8 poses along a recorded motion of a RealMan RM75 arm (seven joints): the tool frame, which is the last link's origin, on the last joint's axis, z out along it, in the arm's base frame.
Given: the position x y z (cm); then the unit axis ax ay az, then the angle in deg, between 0 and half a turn.
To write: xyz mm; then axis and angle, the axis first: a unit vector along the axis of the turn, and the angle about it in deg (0 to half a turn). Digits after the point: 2 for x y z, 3 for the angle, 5 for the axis.
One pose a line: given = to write
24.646 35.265 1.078 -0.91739 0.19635 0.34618 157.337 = 246.46 352.65 10.78 -0.91739 0.19635 0.34618 157.337
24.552 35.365 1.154 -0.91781 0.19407 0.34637 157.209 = 245.52 353.65 11.54 -0.91781 0.19407 0.34637 157.209
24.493 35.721 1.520 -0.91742 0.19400 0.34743 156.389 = 244.93 357.21 15.20 -0.91742 0.19400 0.34743 156.389
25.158 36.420 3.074 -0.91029 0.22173 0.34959 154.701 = 251.58 364.20 30.74 -0.91029 0.22173 0.34959 154.701
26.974 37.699 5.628 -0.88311 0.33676 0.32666 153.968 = 269.74 376.99 56.28 -0.88311 0.33676 0.32666 153.968
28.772 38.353 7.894 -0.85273 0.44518 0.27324 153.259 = 287.72 383.53 78.94 -0.85273 0.44518 0.27324 153.259
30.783 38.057 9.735 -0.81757 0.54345 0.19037 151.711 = 307.83 380.57 97.35 -0.81757 0.54345 0.19037 151.711
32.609 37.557 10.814 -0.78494 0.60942 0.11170 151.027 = 326.09 375.57 108.14 -0.78494 0.60942 0.11170 151.027
